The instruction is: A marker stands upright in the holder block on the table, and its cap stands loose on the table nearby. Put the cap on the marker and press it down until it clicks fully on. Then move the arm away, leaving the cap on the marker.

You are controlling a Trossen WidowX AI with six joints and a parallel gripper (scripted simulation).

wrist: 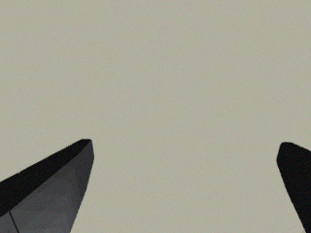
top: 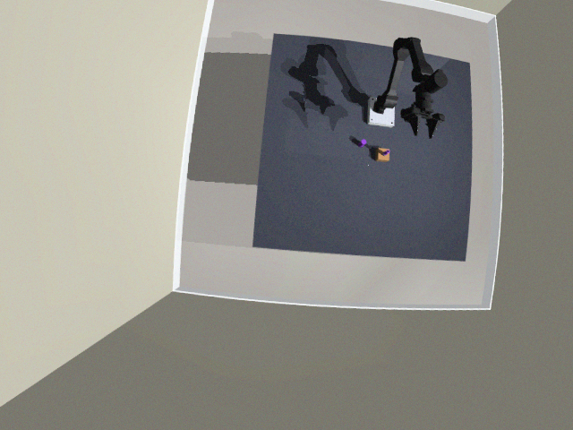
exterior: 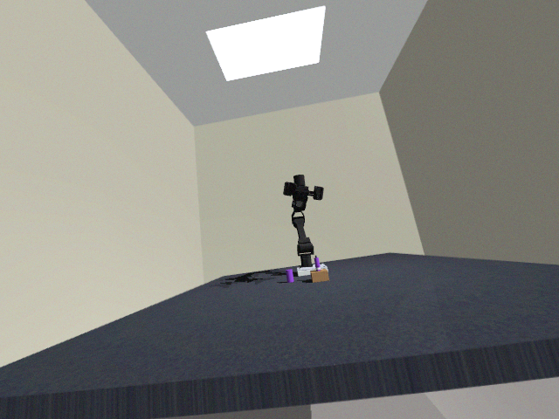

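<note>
The purple marker cap is 370 mm below my gripper tip, 140 mm to the right of it and 60 mm behind it. The rest, counted from my gripper tip: holder block (370 mm below, 30 mm behind, 10 mm to the right).
</note>
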